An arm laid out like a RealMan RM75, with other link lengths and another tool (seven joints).
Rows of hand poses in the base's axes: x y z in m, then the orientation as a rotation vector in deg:
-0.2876 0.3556 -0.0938 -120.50 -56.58 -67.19
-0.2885 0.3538 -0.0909 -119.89 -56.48 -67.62
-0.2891 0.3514 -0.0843 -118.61 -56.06 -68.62
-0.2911 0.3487 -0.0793 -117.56 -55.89 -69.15
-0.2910 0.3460 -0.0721 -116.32 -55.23 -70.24
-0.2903 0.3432 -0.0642 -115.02 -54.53 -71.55
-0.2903 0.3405 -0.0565 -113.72 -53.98 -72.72
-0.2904 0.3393 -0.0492 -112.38 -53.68 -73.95
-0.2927 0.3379 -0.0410 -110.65 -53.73 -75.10
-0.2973 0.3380 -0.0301 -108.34 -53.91 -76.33
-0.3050 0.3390 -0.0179 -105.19 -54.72 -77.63
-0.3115 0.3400 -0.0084 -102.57 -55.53 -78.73
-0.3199 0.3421 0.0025 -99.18 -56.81 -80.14
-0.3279 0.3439 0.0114 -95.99 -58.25 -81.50
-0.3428 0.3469 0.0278 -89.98 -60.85 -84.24
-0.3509 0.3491 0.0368 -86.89 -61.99 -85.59
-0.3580 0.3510 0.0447 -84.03 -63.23 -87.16
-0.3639 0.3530 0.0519 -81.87 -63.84 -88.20
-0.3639 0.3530 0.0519 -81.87 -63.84 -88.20
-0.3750 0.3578 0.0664 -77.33 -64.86 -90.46
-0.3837 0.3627 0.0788 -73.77 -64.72 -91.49
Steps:
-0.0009 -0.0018 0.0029 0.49 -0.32 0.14
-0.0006 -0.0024 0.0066 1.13 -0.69 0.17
-0.0020 -0.0027 0.0050 0.83 -0.42 0.32
0.0001 -0.0027 0.0072 1.23 -0.69 0.00
0.0007 -0.0028 0.0079 1.28 -0.85 -0.08
0.0000 -0.0027 0.0077 1.19 -0.81 0.03
-0.0001 -0.0012 0.0073 1.06 -0.95 0.12
-0.0023 -0.0014 0.0082 1.12 -1.08 0.51
-0.0046 0.0001 0.0109 1.42 -1.30 0.85
-0.0077 0.0010 0.0122 1.58 -1.74 1.54
-0.0065 0.0010 0.0095 1.20 -1.55 1.30
-0.0084 0.0021 0.0109 1.37 -2.12 1.75
-0.0080 0.0018 0.0089 1.10 -2.16 1.68
-0.0149 0.0030 0.0164 2.02 -4.27 2.94
-0.0081 0.0022 0.0090 1.10 -2.13 1.44
-0.0071 0.0019 0.0079 0.88 -2.30 1.16
-0.0059 0.0020 0.0072 0.85 -1.52 0.86
0.0000 0.0000 0.0000 0.00 0.00 0.00
-0.0111 0.0048 0.0145 1.91 -3.19 1.65
-0.0087 0.0049 0.0124 2.03 -1.66 1.52

